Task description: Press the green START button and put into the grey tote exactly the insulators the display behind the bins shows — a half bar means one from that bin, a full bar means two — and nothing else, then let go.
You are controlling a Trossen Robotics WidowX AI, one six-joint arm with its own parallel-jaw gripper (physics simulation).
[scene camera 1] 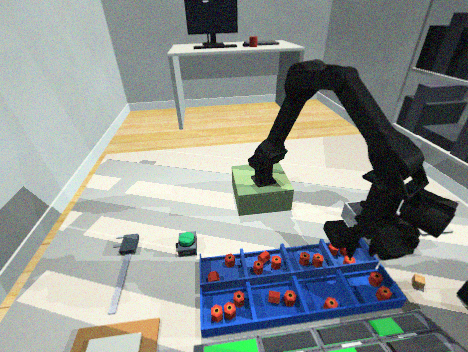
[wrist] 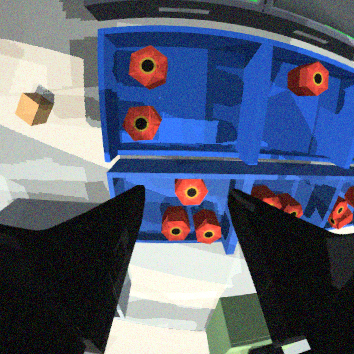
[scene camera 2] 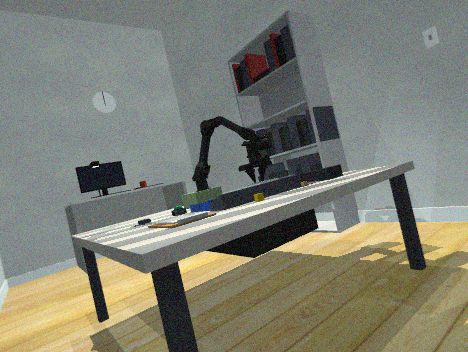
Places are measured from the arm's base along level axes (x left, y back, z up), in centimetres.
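Where they show: gripper, fingertip midpoint: (scene camera 1: 359, 256) (wrist: 187, 194) (scene camera 2: 259, 181); arm's base, origin of the base link: (scene camera 1: 263, 180) (wrist: 264, 348) (scene camera 2: 203, 190).
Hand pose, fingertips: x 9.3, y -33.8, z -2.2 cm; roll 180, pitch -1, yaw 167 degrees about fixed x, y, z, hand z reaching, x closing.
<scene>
Each offset is from my fingertips to the top centre of the thing.
The blue bins (scene camera 1: 300, 321) (scene camera 2: 201, 206) (wrist: 256, 100) hold red insulators with dark holes. My gripper (scene camera 2: 257, 179) (wrist: 187, 194) is open and empty above the corner bin nearest the grey tote. In the wrist view that bin holds three insulators: one insulator @(dx -0.4, dy +1.7, dz -3.2 cm) (wrist: 191, 192) between the fingertips' lines of sight, a second @(dx +1.6, dy +5.5, dz -3.2 cm) (wrist: 175, 225) and a third @(dx -1.3, dy +6.5, dz -3.2 cm) (wrist: 207, 227) below it. The grey tote @(dx +15.5, dy +9.3, dz -0.8 cm) (scene camera 1: 350, 214) is partly hidden behind the arm; its inside is not visible. The green START button @(dx -37.2, dy +22.1, dz -2.1 cm) (scene camera 1: 187, 239) (scene camera 2: 178, 210) stands beside the bins. The display (scene camera 1: 290, 342) (wrist: 200, 17) shows green bars, partly cut off.
The arm stands on a green block (scene camera 1: 265, 201) (scene camera 2: 202, 196) (wrist: 240, 320). A small orange block @(dx +11.8, dy -7.6, dz -4.2 cm) (scene camera 1: 419, 281) (wrist: 34, 109) lies beside the bins. A caliper @(dx -55.4, dy +21.0, dz -4.2 cm) (scene camera 1: 120, 285) and a clipboard @(dx -56.8, dy -5.3, dz -4.4 cm) (scene camera 1: 150, 330) (scene camera 2: 182, 220) lie on the other side. A yellow block @(dx -30.3, dy -21.7, dz -3.4 cm) (scene camera 2: 259, 197) sits behind the display.
</scene>
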